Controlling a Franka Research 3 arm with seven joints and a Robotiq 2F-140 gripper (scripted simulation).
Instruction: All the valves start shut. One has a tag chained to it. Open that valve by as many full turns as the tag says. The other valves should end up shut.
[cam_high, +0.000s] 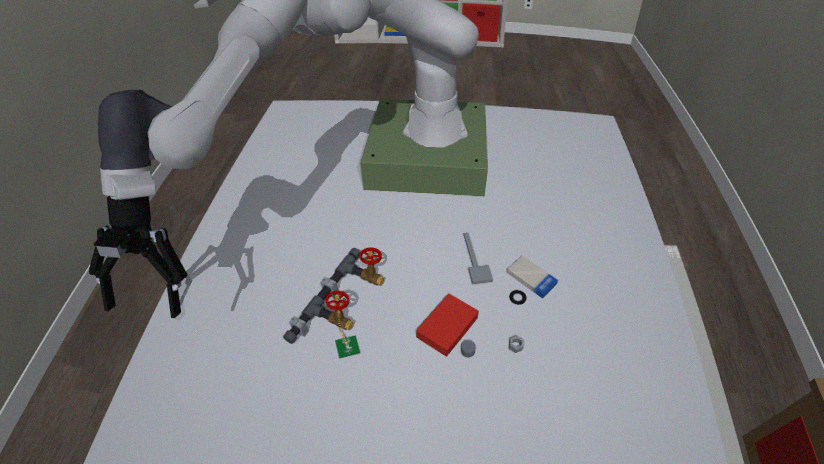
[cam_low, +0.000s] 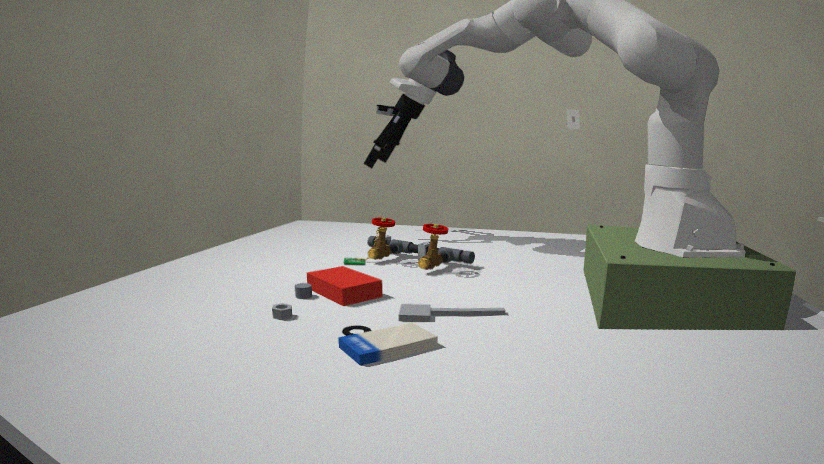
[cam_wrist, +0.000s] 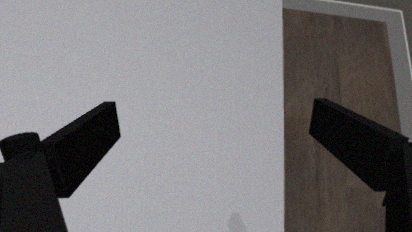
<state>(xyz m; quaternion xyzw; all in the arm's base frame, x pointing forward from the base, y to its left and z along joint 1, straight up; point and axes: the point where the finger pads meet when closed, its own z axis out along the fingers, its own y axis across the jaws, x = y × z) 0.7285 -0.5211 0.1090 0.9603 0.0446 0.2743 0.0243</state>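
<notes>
Now: hand 37 cm to the right of the green tag, 21 cm above it and 7 cm past it. Also, from my hand: grey scraper (64 cm to the left, 33 cm behind, 21 cm below); blue box (78 cm to the left, 29 cm behind, 20 cm below); red block (58 cm to the left, 20 cm below, 14 cm behind).
</notes>
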